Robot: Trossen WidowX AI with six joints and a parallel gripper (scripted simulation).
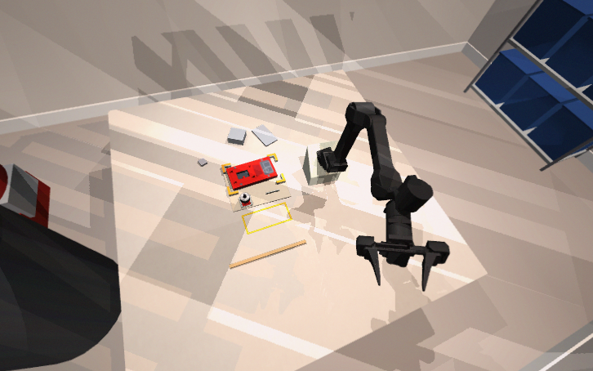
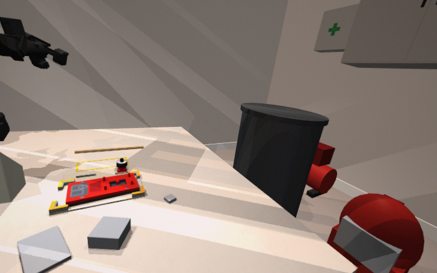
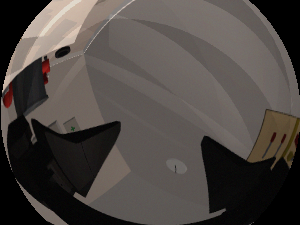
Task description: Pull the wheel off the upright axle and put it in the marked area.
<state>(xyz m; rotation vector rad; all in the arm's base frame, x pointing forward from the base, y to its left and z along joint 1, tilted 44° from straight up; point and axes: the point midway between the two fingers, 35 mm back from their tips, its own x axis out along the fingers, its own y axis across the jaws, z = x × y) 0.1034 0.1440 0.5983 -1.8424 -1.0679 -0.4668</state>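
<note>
The thin wooden stick lies 18 cm ahead of my gripper tip, 27 cm to the right of it and 44 cm below it.
</note>
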